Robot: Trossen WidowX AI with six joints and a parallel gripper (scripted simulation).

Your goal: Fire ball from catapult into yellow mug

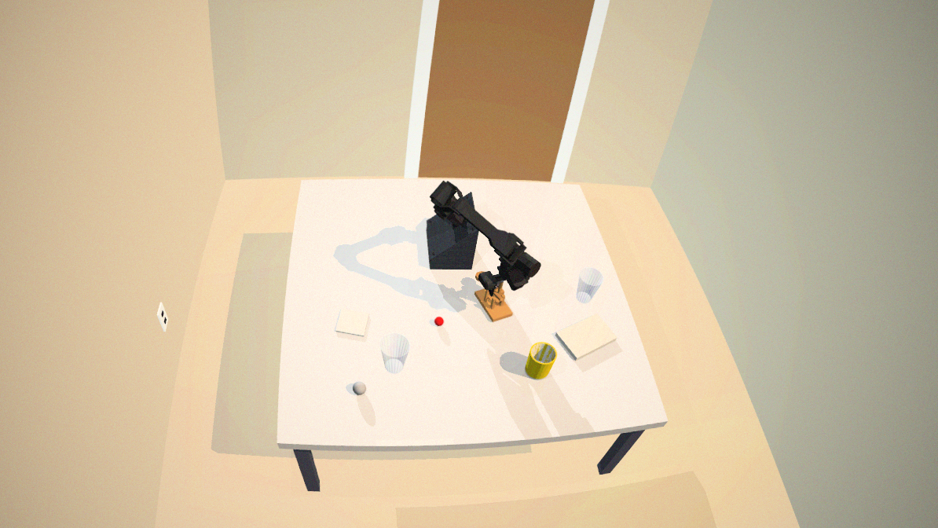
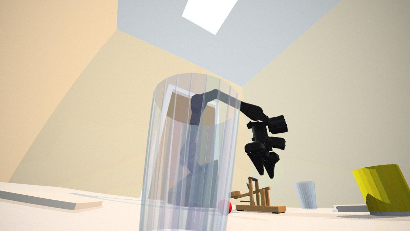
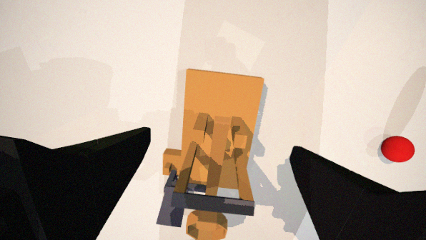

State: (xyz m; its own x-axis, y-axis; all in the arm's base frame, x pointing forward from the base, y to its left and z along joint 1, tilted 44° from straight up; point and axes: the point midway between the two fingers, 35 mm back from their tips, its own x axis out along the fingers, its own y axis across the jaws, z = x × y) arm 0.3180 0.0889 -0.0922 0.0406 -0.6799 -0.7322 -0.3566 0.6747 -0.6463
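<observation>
The red ball is 210 mm to the right of my gripper tip, 90 mm below it and 60 mm ahead of it. Round my gripper tip: board (310 mm to the left, 120 mm ahead, 100 mm below); then wooden catapult (70 mm behind, 60 mm below, 20 mm to the right); then yellow mug (260 mm ahead, 100 mm to the left, 80 mm below).
</observation>
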